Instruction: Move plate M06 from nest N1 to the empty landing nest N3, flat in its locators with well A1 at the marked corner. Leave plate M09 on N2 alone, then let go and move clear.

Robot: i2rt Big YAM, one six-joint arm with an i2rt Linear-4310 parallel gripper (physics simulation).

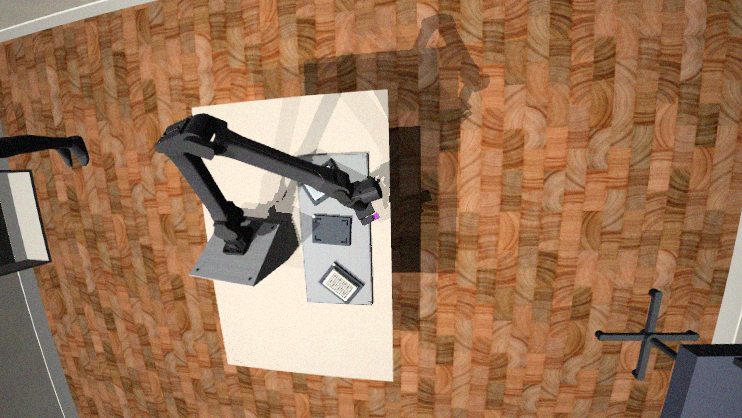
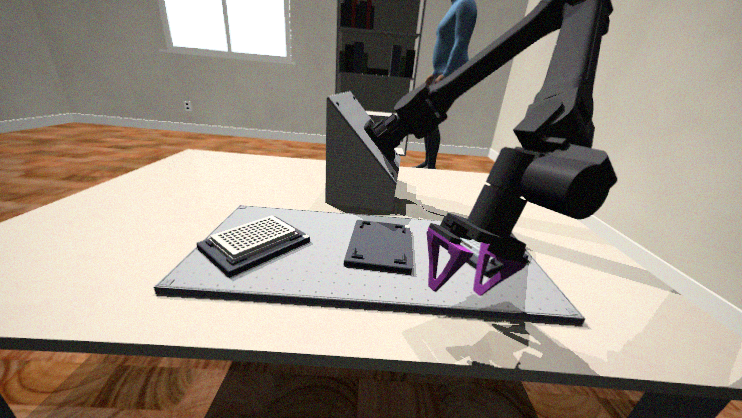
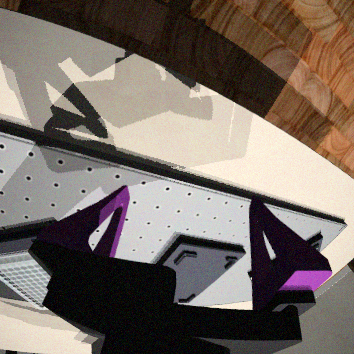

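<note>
A cream well plate (image 1: 340, 284) (image 2: 254, 236) sits on a dark nest at one end of the grey perforated board (image 1: 358, 259) (image 2: 311, 280) (image 3: 150, 200). A paler plate (image 1: 315, 193) (image 2: 472, 244) (image 3: 25, 277) is at the other end, largely hidden by the arm and gripper. No labels are readable, so I cannot tell which plate is M06. The empty dark nest (image 1: 332, 230) (image 2: 381, 244) (image 3: 205, 267), with corner locators, lies between them. My gripper (image 1: 374, 216) (image 2: 457, 290) (image 3: 188, 196) is open and empty, tilted above the board's outer side, near the paler plate and beside the empty nest.
The arm's slanted stand (image 1: 233, 270) (image 2: 358, 166) is behind the board on the cream table (image 1: 306, 337) (image 2: 129, 192). The arm arches over the paler plate's end. A person (image 1: 41, 142) (image 2: 456, 31) stands beyond the table.
</note>
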